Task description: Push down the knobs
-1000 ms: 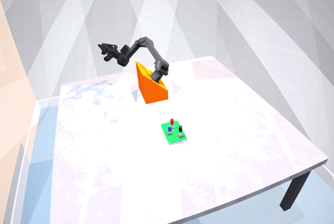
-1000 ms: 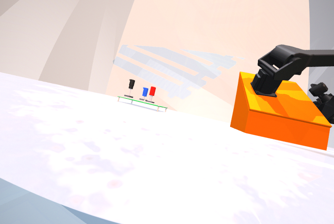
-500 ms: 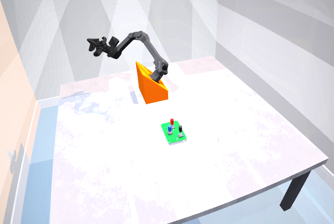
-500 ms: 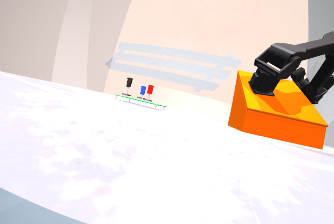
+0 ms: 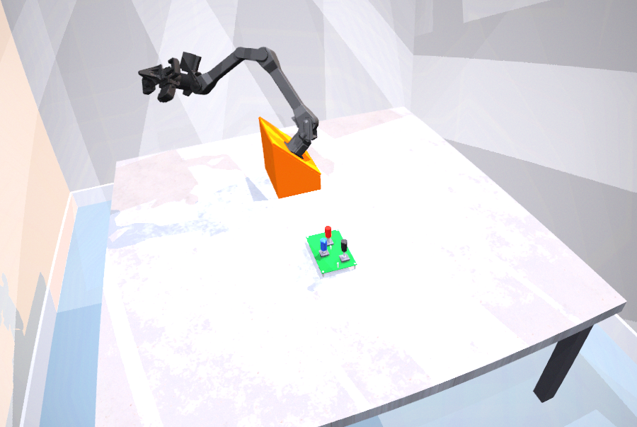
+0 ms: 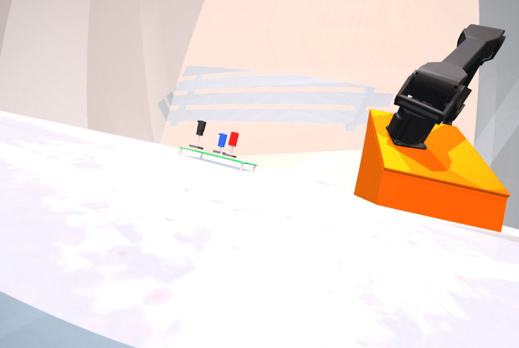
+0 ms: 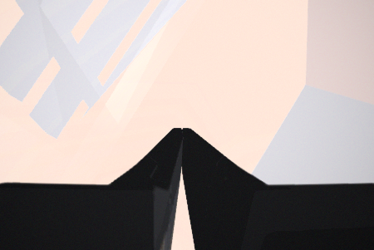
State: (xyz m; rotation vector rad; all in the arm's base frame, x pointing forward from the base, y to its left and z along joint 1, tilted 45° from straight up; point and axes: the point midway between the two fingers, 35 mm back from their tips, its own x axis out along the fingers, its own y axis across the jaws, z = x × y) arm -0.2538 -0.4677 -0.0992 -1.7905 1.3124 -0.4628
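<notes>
Now: the blue knob 61 cm ahead of my gripper tip, 37 cm to the left of it and 37 cm below it. Also, from my gripper tip: black knob (65 cm ahead, 41 cm to the left, 36 cm below).
</notes>
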